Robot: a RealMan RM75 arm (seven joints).
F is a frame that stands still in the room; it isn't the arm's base.
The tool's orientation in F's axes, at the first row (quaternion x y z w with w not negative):
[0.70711 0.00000 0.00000 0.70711]
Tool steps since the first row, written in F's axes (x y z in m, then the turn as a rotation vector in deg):
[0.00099 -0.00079 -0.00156 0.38 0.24 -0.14]
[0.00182 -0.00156 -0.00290 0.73 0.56 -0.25]
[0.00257 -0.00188 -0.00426 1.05 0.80 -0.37]
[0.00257 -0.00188 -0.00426 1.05 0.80 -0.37]
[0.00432 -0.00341 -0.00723 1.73 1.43 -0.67]
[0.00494 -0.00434 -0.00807 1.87 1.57 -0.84]
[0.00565 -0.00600 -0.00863 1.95 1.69 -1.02]
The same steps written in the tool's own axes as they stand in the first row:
[0.00099 -0.00156 0.00079 0.38 -0.14 -0.24]
[0.00182 -0.00290 0.00156 0.73 -0.25 -0.56]
[0.00257 -0.00426 0.00188 1.05 -0.37 -0.80]
[0.00257 -0.00426 0.00188 1.05 -0.37 -0.80]
[0.00432 -0.00723 0.00341 1.73 -0.67 -1.43]
[0.00494 -0.00807 0.00434 1.87 -0.84 -1.57]
[0.00565 -0.00863 0.00600 1.95 -1.02 -1.69]

